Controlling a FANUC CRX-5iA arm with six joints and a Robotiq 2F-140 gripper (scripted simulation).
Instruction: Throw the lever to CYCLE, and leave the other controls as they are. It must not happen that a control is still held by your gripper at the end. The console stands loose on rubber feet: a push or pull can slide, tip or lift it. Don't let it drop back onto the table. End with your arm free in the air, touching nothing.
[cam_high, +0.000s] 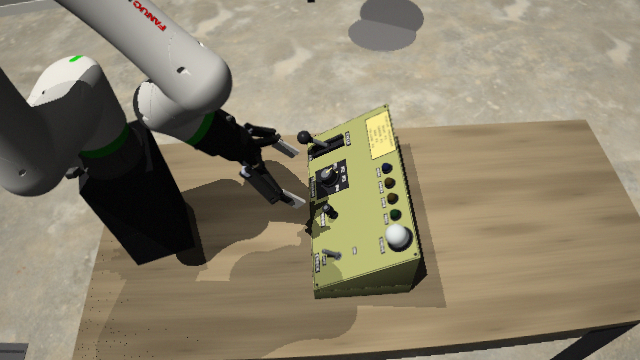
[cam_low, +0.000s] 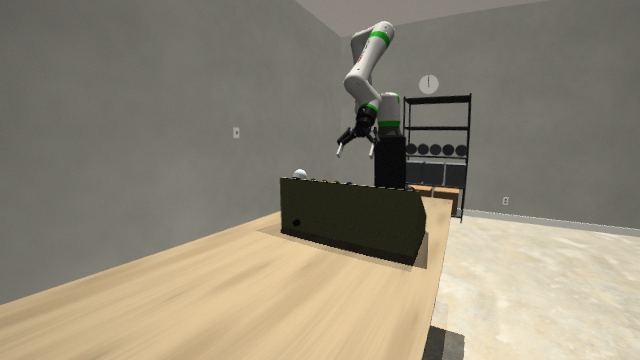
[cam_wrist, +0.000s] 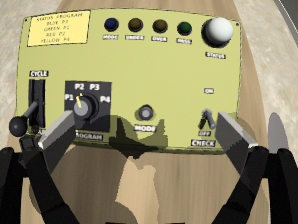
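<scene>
The lever lies 8 cm ahead of my hand, 23 cm to the left of it and 15 cm below it. Round my hand: olive console 12 cm ahead, 5 cm to the left, 18 cm below; then toggle switch 6 cm ahead, 13 cm to the right, 16 cm below; then rotary selector 10 cm ahead, 12 cm to the left, 16 cm below.
</scene>
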